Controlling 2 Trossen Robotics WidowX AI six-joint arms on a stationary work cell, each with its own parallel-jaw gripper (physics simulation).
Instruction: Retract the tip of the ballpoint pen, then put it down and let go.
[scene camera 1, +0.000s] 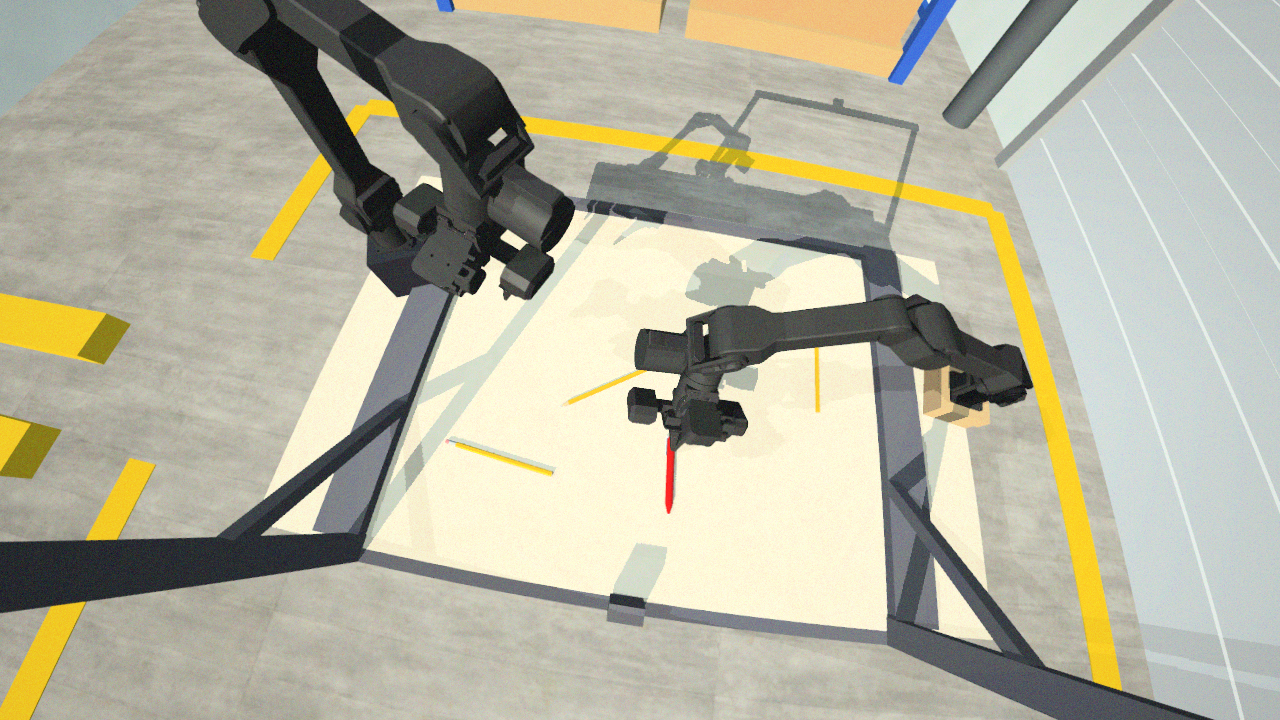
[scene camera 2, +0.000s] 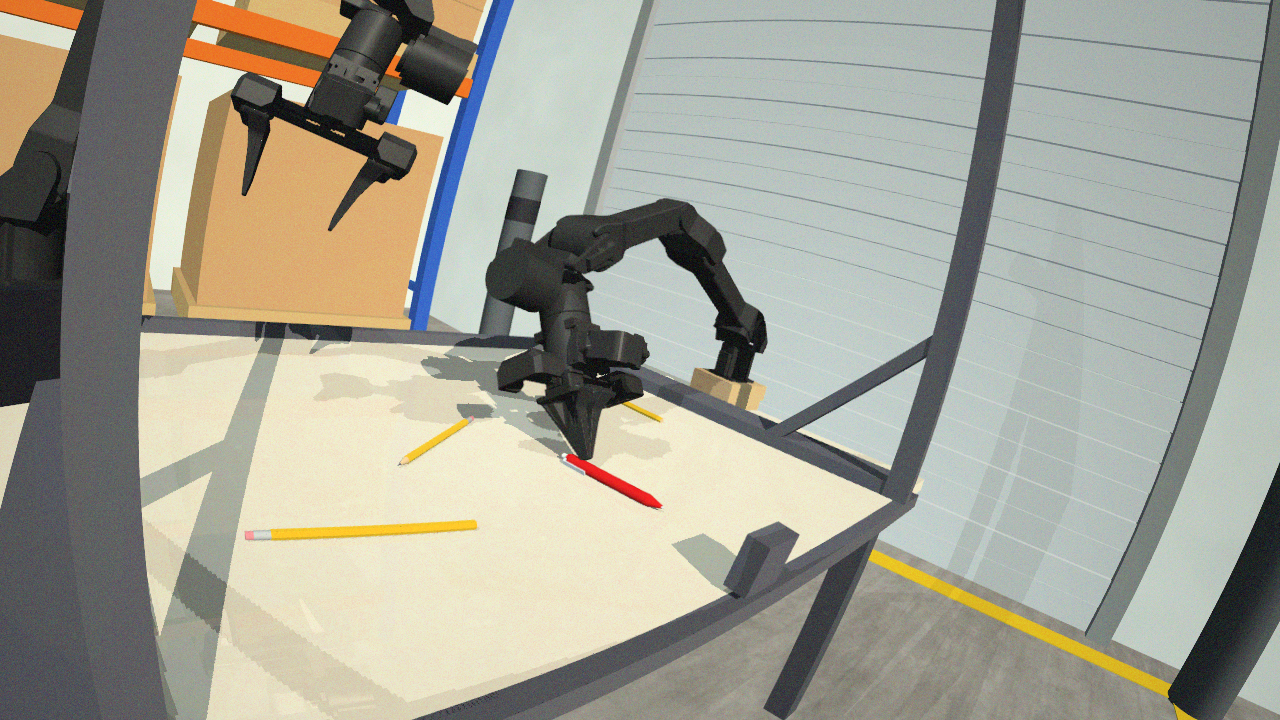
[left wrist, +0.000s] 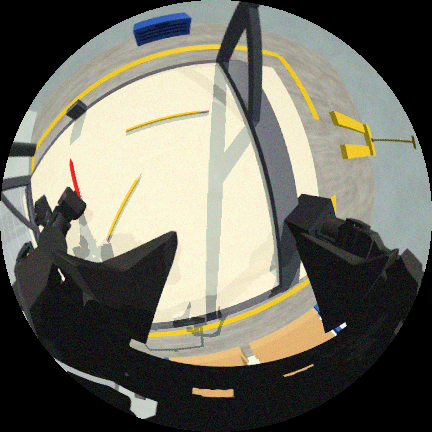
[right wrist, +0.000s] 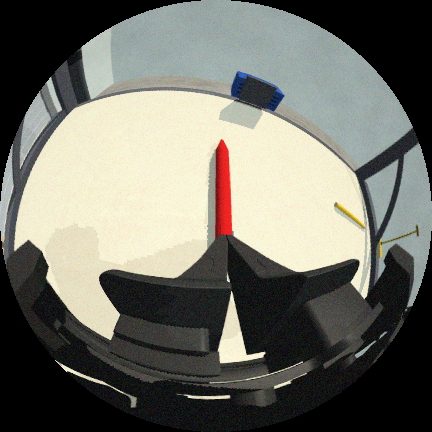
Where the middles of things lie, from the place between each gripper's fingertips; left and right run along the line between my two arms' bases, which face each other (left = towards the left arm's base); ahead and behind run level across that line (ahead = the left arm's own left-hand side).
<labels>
Now: the red ballpoint pen (scene camera 2: 572, 461) 160 mm behind my left hand, 330 mm to the right of it and 200 mm below it. The rest, counted from my left hand: grey block (scene camera 2: 764, 552) 360 mm behind, 300 mm to the right, 180 mm below; tan block (scene camera 1: 936, 396) 100 mm ahead, 840 mm to the right, 180 mm below.
I see the red ballpoint pen 4 cm behind my right hand and 1 cm below it. From my right hand the other things lie so: grey block: 24 cm behind, 2 cm to the left, 2 cm above; tan block: 22 cm ahead, 52 cm to the right, 1 cm above.
</labels>
